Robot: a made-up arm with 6 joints. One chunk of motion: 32 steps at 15 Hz.
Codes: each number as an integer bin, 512 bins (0 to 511) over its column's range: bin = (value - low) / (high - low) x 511, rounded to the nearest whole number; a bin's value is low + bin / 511 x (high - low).
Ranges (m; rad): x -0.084..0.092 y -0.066..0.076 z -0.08..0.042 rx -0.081..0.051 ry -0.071..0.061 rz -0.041..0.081
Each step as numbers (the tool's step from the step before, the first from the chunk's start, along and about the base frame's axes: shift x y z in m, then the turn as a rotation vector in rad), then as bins.
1 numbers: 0.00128 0.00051 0.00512 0.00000 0.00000 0.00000
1 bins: 248 239 357 314 275 172
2 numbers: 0.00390 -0.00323 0.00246 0.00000 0.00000 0.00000
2 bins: 255 226 345 314 275 172
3 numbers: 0.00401 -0.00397 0.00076 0.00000 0.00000 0.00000
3 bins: 256 223 338 314 275 172
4 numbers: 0.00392 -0.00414 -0.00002 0.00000 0.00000 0.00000
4 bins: 255 223 335 314 275 172
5 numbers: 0.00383 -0.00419 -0.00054 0.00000 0.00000 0.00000
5 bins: 255 222 333 314 275 172
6 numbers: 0.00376 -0.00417 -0.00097 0.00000 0.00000 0.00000
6 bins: 255 223 331 314 275 172
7 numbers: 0.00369 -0.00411 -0.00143 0.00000 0.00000 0.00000
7 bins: 255 223 329 314 275 172
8 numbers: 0.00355 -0.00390 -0.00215 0.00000 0.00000 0.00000
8 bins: 254 223 326 314 275 172
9 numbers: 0.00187 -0.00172 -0.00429 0.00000 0.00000 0.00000
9 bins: 249 231 317 314 275 172
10 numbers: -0.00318 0.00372 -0.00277 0.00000 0.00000 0.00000
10 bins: 235 251 323 314 275 172
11 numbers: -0.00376 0.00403 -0.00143 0.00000 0.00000 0.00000
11 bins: 233 252 329 314 275 172
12 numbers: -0.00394 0.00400 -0.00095 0.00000 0.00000 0.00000
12 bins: 232 252 331 314 275 172
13 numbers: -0.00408 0.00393 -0.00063 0.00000 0.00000 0.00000
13 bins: 232 252 332 314 275 172
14 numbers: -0.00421 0.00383 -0.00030 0.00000 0.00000 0.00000
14 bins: 232 251 334 314 275 172
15 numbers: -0.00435 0.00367 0.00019 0.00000 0.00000 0.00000
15 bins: 231 251 336 314 275 172
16 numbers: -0.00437 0.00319 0.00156 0.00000 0.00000 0.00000
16 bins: 231 249 342 314 275 172
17 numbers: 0.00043 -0.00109 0.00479 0.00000 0.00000 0.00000
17 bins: 245 234 355 314 275 172
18 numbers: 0.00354 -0.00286 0.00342 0.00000 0.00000 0.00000
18 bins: 254 227 349 314 275 172
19 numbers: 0.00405 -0.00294 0.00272 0.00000 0.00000 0.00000
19 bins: 256 227 346 314 275 172
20 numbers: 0.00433 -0.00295 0.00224 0.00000 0.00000 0.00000
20 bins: 256 227 344 314 275 172
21 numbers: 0.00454 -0.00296 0.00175 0.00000 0.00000 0.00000
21 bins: 257 227 342 314 275 172
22 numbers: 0.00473 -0.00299 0.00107 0.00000 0.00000 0.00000
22 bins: 258 227 340 314 275 172
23 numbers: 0.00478 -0.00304 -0.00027 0.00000 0.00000 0.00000
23 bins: 258 227 334 314 275 172
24 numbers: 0.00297 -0.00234 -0.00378 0.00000 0.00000 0.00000
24 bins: 253 229 319 314 275 172
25 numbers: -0.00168 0.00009 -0.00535 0.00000 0.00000 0.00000
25 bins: 239 238 313 314 275 172
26 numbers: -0.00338 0.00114 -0.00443 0.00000 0.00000 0.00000
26 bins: 234 242 317 314 275 172
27 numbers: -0.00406 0.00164 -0.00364 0.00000 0.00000 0.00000
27 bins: 232 243 320 314 275 172
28 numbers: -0.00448 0.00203 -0.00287 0.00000 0.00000 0.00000
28 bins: 231 245 323 314 275 172
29 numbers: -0.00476 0.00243 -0.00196 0.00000 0.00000 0.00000
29 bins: 230 246 327 314 275 172
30 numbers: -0.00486 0.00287 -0.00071 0.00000 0.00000 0.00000
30 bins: 230 248 332 314 275 172
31 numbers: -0.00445 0.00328 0.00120 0.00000 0.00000 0.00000
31 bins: 231 249 340 314 275 172
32 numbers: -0.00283 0.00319 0.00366 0.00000 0.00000 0.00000
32 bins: 236 249 350 314 275 172
